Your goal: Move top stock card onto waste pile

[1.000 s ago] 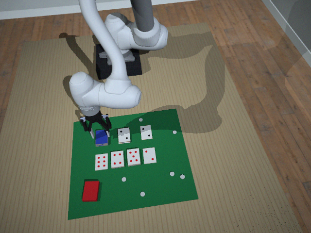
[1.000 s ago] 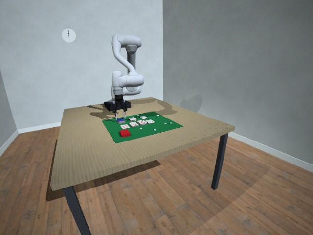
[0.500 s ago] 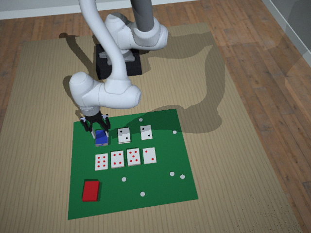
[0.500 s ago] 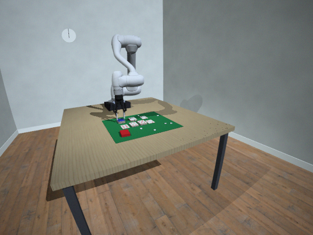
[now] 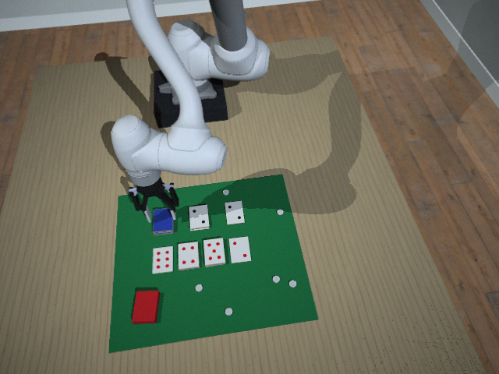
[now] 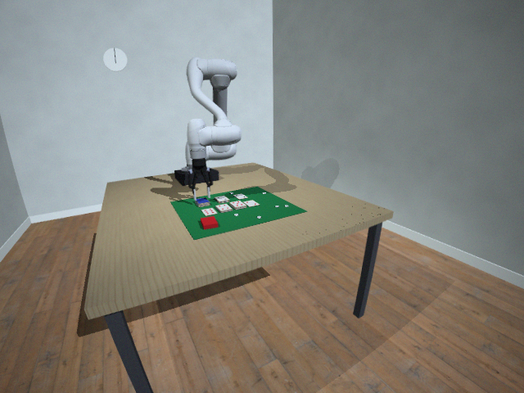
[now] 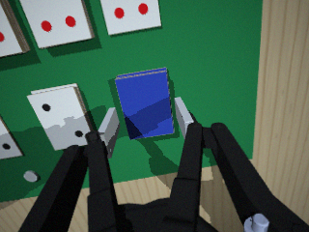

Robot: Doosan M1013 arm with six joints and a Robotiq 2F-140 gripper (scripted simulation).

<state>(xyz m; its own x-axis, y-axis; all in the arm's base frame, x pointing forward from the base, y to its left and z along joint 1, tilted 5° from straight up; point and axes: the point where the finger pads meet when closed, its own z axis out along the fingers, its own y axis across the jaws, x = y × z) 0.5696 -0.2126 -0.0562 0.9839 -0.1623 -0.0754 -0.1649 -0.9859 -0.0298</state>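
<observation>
Right now my hand is 24 cm to the right of the black-pip card, 6 cm above it and 3 cm short of it. From my hand the other things lie so: red block (28 cm ahead, 9 cm to the right, 5 cm below).
</observation>
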